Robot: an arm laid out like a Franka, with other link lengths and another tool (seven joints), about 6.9 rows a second.
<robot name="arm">
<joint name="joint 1" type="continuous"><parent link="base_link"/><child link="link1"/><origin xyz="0 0 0.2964"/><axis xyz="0 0 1"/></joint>
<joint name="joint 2" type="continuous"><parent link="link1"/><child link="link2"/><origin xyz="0 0 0"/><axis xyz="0 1 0"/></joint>
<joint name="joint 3" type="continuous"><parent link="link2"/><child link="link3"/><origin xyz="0 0 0.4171"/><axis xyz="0 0 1"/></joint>
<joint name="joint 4" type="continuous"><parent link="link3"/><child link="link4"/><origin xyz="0.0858 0 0"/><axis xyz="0 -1 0"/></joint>
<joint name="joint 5" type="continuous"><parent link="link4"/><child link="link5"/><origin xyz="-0.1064 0 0.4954"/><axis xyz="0 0 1"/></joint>
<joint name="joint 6" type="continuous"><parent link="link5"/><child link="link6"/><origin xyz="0 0 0"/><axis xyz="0 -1 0"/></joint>
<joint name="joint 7" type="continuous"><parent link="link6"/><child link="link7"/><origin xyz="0.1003 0 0"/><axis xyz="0 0 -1"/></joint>
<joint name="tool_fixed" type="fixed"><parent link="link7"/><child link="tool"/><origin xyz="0.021 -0.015 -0.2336" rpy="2.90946 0 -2.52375"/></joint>
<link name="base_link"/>
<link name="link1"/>
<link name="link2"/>
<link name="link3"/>
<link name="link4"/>
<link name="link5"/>
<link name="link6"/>
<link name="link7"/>
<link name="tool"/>
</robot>
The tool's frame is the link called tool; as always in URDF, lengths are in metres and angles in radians. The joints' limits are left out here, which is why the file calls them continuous.
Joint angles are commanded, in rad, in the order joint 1, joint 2, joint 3, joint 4, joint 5, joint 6, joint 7. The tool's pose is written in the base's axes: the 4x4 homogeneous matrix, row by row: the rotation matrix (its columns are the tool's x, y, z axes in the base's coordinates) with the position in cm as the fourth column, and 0 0 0 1 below. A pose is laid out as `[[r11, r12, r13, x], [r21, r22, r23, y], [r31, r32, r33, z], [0, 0, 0, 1]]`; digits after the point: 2 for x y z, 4 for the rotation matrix.
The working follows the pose.
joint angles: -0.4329, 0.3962, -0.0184, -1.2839, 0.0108, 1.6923, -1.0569
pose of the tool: [[-0.3402, -0.9180, -0.2040, 79.04], [-0.9404, 0.3315, 0.0762, -36.56], [-0.0023, 0.2178, -0.9760, 46.78], [0, 0, 0, 1]]
Where each joint sits with the arm in this pose, in the base's axes (m; each line is computed from the numbers above, not from the rounded line before):
joint 1: 0.0000 0.0000 0.2964
joint 2: 0.0000 0.0000 0.2964
joint 3: 0.1461 -0.0675 0.6812
joint 4: 0.2173 -0.1022 0.6481
joint 5: 0.6713 -0.3210 0.6998
joint 6: 0.6713 -0.3210 0.6998
joint 7: 0.7616 -0.3647 0.7011
the tool: 0.7904 -0.3656 0.4678

